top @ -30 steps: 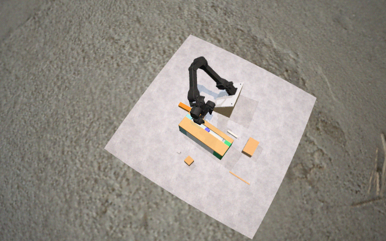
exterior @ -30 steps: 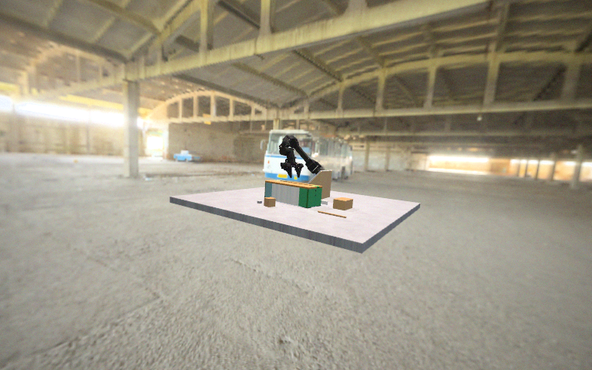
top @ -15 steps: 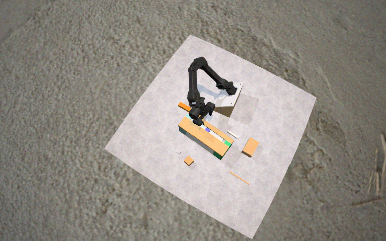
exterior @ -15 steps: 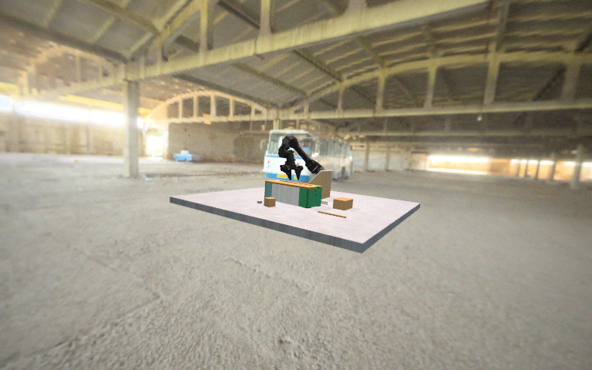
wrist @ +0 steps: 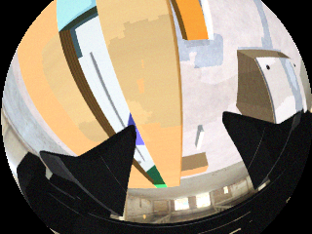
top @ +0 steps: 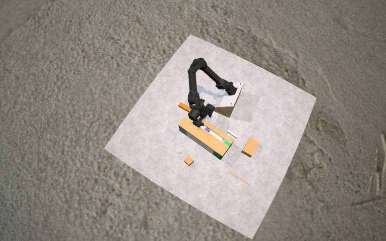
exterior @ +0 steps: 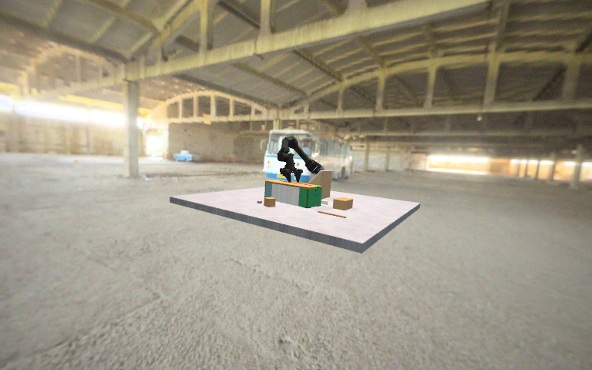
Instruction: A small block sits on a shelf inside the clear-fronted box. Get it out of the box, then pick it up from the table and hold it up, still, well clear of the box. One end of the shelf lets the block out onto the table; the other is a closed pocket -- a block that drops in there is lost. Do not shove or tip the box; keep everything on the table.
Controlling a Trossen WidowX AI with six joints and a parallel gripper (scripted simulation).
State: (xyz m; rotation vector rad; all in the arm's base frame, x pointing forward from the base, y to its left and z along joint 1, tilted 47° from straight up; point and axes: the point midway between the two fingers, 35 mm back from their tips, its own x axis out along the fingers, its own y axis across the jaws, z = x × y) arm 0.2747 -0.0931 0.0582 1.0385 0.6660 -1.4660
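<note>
Right now my gripper tip is 50 mm short of the small blue block, 30 mm above it and 20 mm to the right of it. From my gripper tip the other things lie so: flat orange block: 370 mm to the left, 90 mm below, 20 mm ahead; then orange-topped box: 60 mm below, 40 mm to the left, 40 mm ahead; then small orange cube: 300 mm ahead, 90 mm below, 10 mm to the right.
</note>
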